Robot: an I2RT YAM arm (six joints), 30 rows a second.
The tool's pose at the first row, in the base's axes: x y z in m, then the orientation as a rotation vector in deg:
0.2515, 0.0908, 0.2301, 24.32, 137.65, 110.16
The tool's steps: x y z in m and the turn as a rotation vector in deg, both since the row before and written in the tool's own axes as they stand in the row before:
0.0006, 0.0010, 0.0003, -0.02, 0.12, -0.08
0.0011, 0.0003, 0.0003, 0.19, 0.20, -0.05
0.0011, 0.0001, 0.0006, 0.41, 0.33, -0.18
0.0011, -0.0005, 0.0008, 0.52, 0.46, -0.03
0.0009, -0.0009, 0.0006, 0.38, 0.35, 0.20
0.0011, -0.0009, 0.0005, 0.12, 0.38, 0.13
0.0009, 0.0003, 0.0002, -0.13, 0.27, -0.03
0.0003, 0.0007, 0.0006, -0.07, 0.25, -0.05
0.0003, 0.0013, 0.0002, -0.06, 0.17, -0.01
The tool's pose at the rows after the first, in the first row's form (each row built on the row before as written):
0.2512, 0.0914, 0.2311, 24.11, 137.68, 110.23
0.2503, 0.0920, 0.2315, 23.88, 137.99, 110.13
0.2494, 0.0928, 0.2316, 23.38, 138.58, 109.82
0.2484, 0.0937, 0.2311, 22.97, 139.40, 109.53
0.2475, 0.0943, 0.2302, 22.94, 140.07, 109.41
0.2463, 0.0948, 0.2294, 22.79, 140.47, 109.58
0.2455, 0.0952, 0.2298, 22.52, 140.49, 109.90
0.2454, 0.0960, 0.2304, 22.24, 140.55, 110.13
0.2454, 0.0965, 0.2316, -22.06, -140.50, -110.24

